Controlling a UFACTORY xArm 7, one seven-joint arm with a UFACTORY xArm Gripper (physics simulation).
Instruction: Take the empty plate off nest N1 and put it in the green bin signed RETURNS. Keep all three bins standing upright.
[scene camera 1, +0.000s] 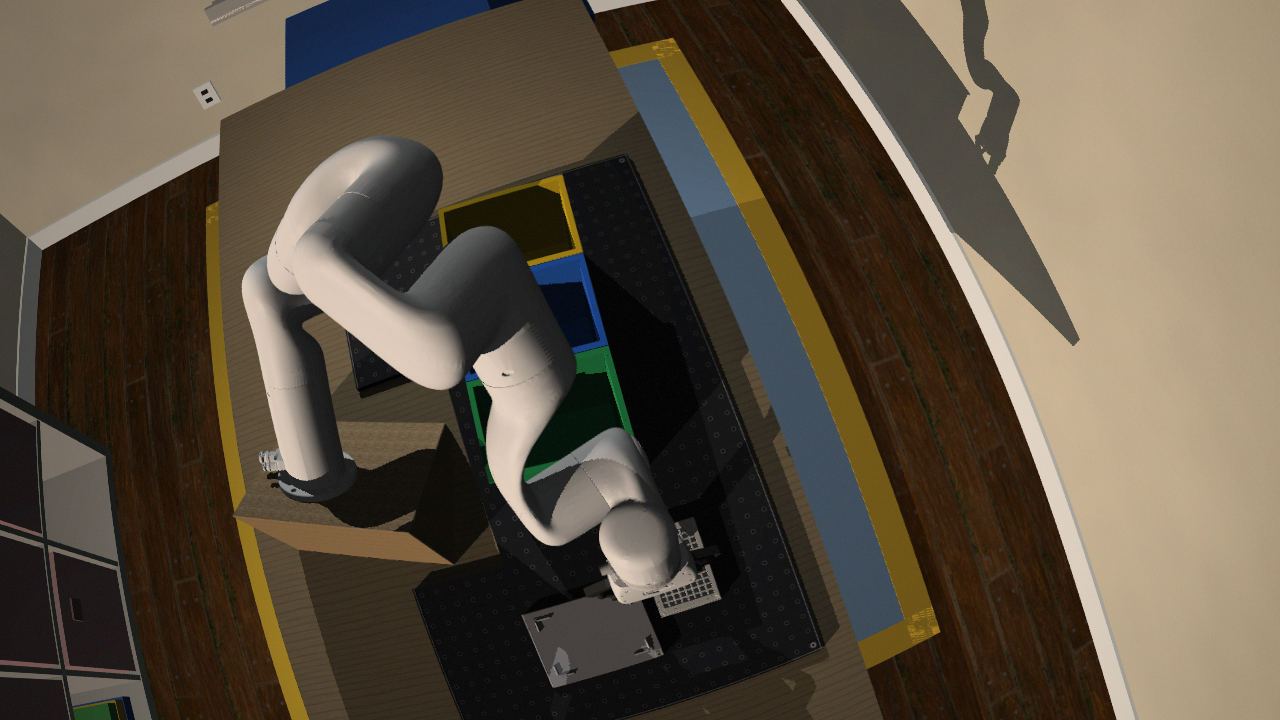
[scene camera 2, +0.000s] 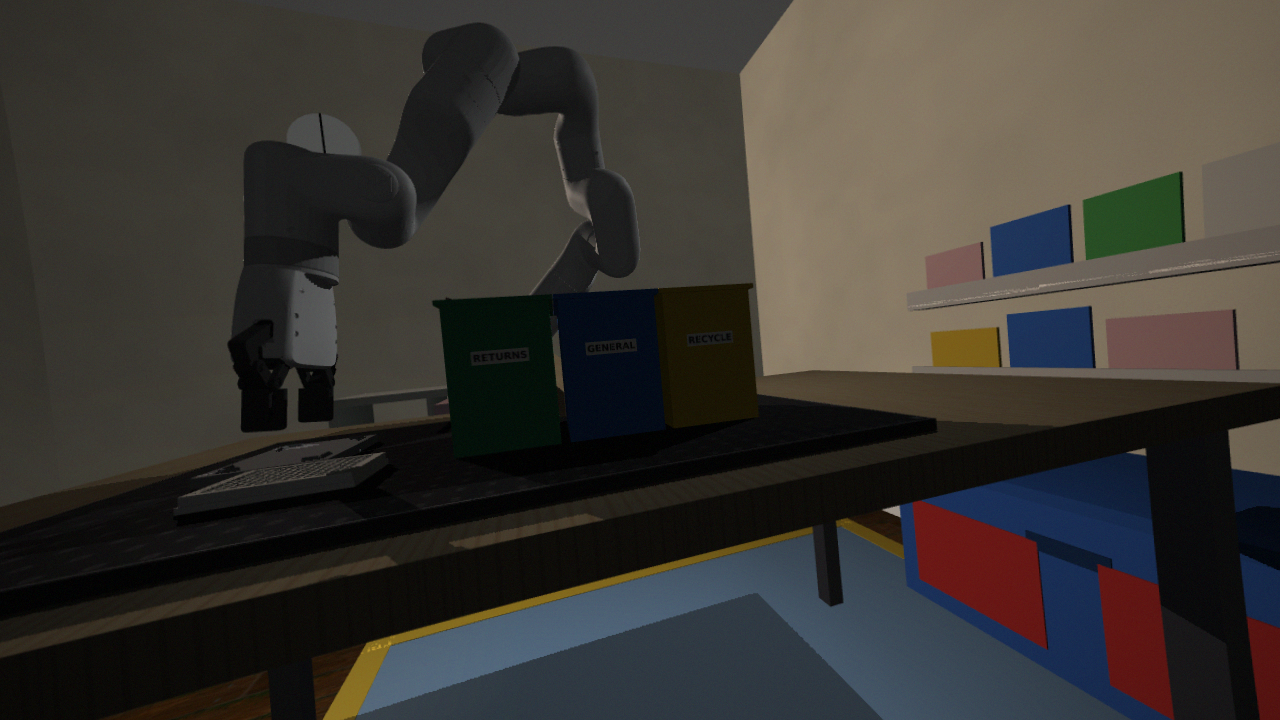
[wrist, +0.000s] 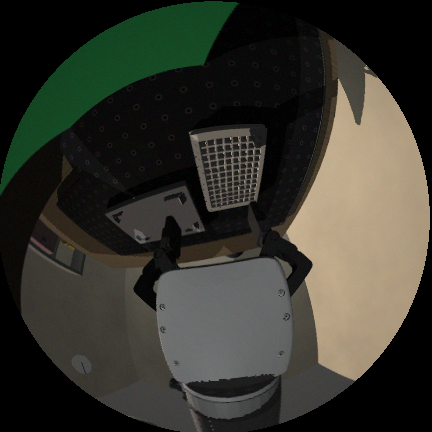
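Seen in the pictures: gripper, fingertip midpoint: (scene camera 2: 292, 425) (wrist: 211, 215); arm's base, link origin: (scene camera 1: 317, 477).
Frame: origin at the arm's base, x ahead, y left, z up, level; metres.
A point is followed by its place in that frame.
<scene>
A pale plate with a grid of square wells (scene camera 1: 687, 591) @[y -0.169, x 0.475, z -0.151 m] (scene camera 2: 286, 480) @[y -0.115, x 0.502, z -0.140 m] (wrist: 231, 170) @[y -0.124, x 0.463, z -0.141 m] lies low over the black board. Whether nest N1 is under it cannot be told; no nest sign is readable. My gripper (scene camera 2: 290, 419) @[y -0.157, x 0.434, z -0.098 m] (wrist: 211, 215) @[y -0.157, x 0.434, z -0.098 m] is open and empty, pointing down above the plate and the grey slab, with clear height between fingertips and plate. In the scene camera 1 view the wrist hides part of the plate. The green bin (scene camera 1: 617, 394) @[y 0.062, x 0.416, z 0.025 m] (scene camera 2: 501, 394) @[y 0.056, x 0.417, z -0.088 m] (wrist: 115, 55), signed RETURNS, stands upright; the arm partly covers its opening from above.
A grey slab with corner brackets (scene camera 1: 590, 631) @[y -0.213, x 0.338, z -0.143 m] (scene camera 2: 290, 454) @[y -0.228, x 0.348, z -0.143 m] (wrist: 145, 217) @[y -0.203, x 0.329, z -0.143 m] lies beside the plate. The blue GENERAL bin (scene camera 1: 590, 300) @[y 0.186, x 0.398, z 0.025 m] (scene camera 2: 613, 394) @[y 0.186, x 0.400, z -0.102 m] and yellow RECYCLE bin (scene camera 1: 572, 214) @[y 0.315, x 0.386, z 0.025 m] (scene camera 2: 707, 380) @[y 0.310, x 0.383, z -0.098 m] stand upright in a row with the green one. A wooden block (scene camera 1: 340, 537) @[y -0.084, x 0.029, z -0.002 m] carries the arm's base.
</scene>
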